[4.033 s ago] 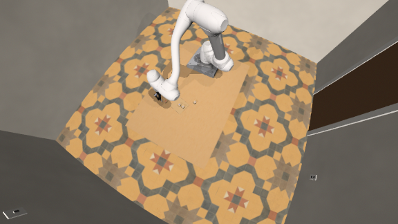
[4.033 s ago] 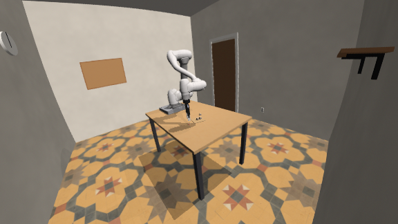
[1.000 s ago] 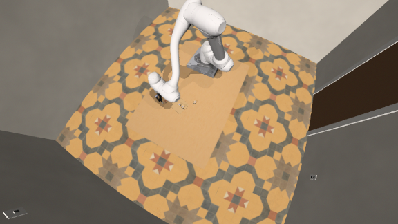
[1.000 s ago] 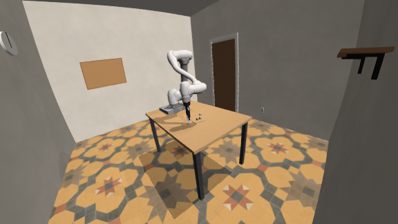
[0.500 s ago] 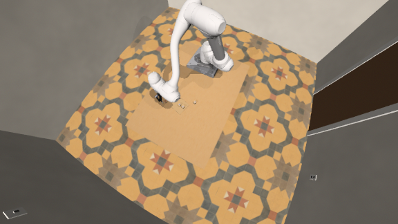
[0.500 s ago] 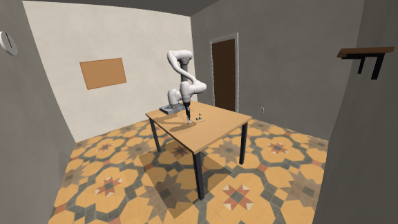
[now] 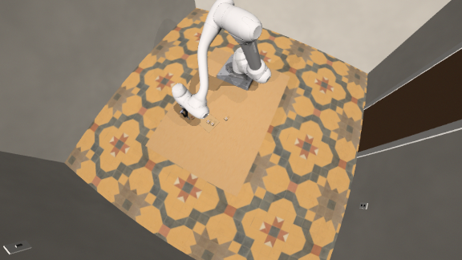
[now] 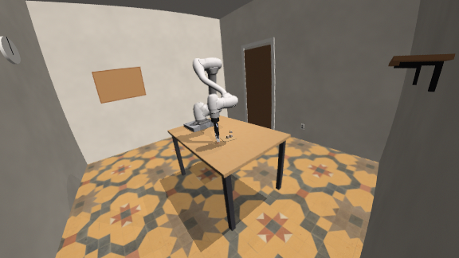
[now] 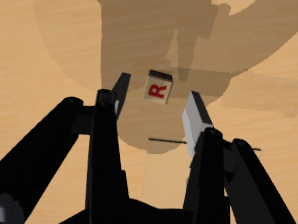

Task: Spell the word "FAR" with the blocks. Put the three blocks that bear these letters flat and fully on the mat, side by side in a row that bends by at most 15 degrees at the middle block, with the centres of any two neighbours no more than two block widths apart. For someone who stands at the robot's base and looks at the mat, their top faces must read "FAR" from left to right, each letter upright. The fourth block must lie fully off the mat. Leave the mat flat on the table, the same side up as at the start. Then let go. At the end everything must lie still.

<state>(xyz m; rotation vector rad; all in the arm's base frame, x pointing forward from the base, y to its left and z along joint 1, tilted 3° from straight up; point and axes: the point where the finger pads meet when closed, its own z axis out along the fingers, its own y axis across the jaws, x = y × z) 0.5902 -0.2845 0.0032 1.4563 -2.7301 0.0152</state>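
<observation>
Now: hand 60 mm above the R block. Round my hand: tan mat: 150 mm to the left, 70 mm below.
</observation>
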